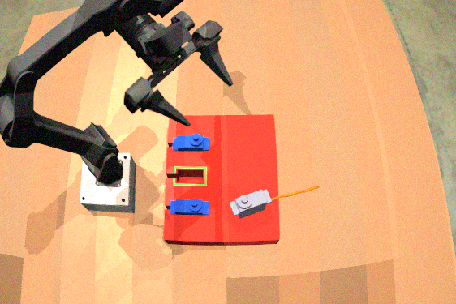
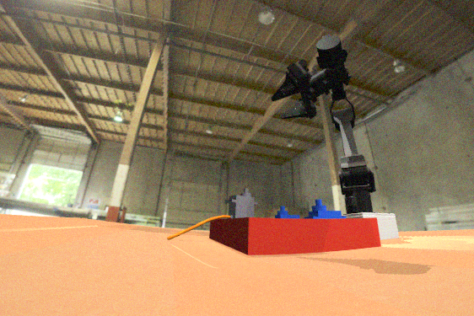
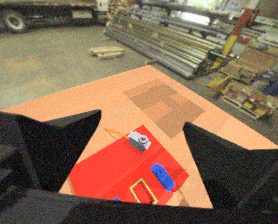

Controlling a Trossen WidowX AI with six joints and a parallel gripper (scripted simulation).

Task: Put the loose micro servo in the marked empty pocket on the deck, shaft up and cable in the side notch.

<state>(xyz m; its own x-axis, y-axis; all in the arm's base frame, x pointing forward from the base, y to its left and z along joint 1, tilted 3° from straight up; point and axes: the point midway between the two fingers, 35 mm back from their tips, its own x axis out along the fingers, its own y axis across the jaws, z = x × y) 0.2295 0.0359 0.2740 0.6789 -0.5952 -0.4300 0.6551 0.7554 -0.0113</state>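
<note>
My gripper tip is 310 mm above the red deck and 50 mm short of it.
</note>
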